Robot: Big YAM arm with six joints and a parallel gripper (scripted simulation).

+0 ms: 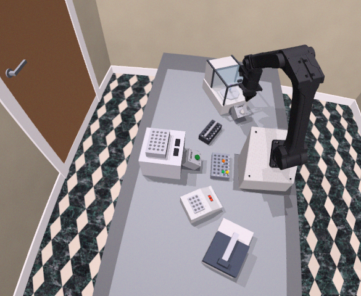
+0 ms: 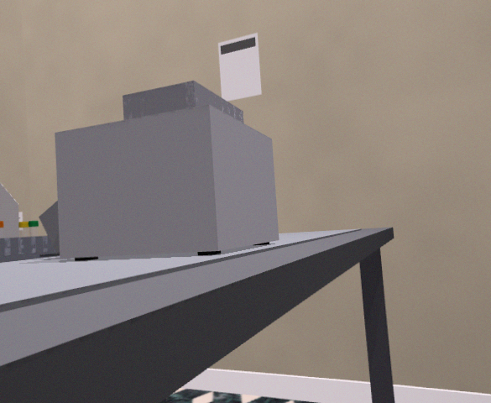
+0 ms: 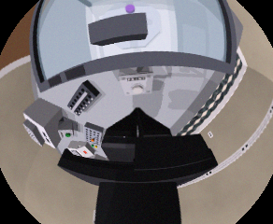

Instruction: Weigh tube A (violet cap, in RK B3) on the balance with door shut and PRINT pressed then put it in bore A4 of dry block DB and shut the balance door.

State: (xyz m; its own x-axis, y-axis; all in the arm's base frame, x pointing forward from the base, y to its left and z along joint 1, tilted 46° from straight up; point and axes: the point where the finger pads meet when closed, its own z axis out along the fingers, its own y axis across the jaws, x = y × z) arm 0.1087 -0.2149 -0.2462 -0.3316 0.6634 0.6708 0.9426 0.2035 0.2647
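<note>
Right now the white PRINT key is 9 cm below my hand. The rest, counted from my hand: tube rack RK: 31 cm to the left, 15 cm below, 13 cm ahead; black magnet block MG: 17 cm ahead, 14 cm below, 11 cm to the left; balance door: 11 cm to the right, 5 cm ahead, 5 cm above.
</note>
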